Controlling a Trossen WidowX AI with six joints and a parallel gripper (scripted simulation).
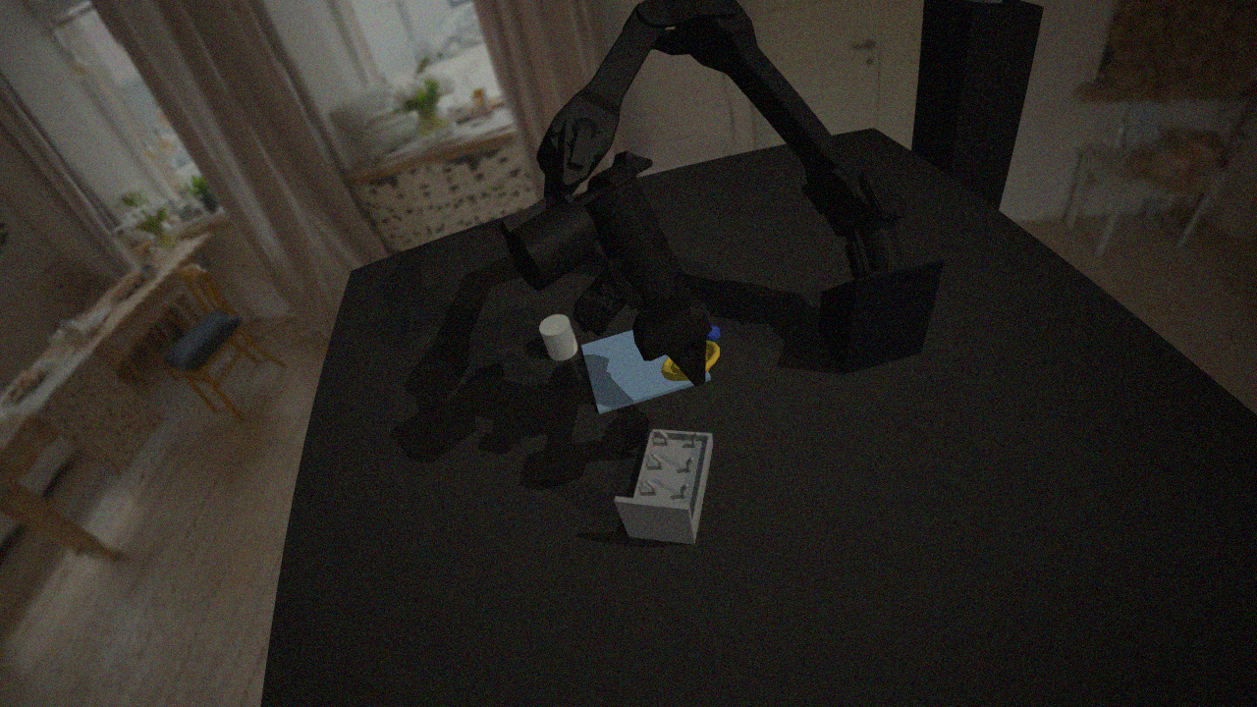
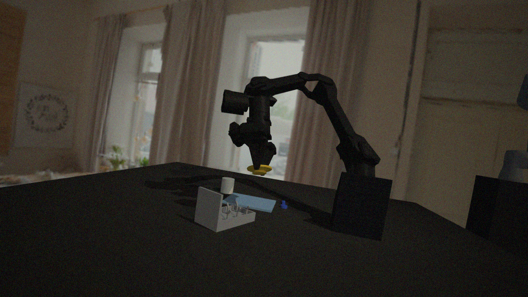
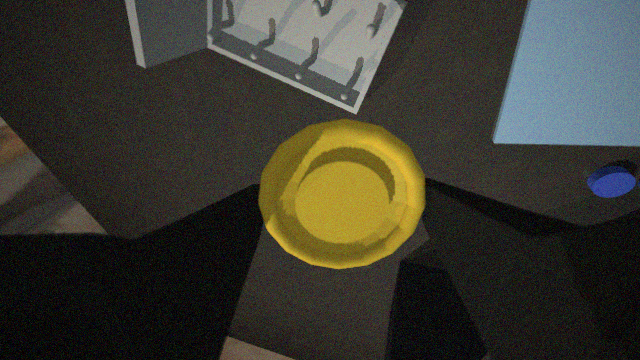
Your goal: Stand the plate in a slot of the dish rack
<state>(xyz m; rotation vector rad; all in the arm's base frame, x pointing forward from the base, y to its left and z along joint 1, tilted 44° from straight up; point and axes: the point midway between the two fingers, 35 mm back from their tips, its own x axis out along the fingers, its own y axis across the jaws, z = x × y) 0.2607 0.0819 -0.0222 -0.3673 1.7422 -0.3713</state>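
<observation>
Right now the dish rack is 10 cm below my gripper tip, 6 cm to the left of it and 5 cm ahead of it. From my gripper tip the other things lie so: light blue mat: 14 cm to the right, 12 cm below, 6 cm ahead; then yellow plate: 1 cm above; then blue spoon: 19 cm to the right, 12 cm below, 4 cm behind.
</observation>
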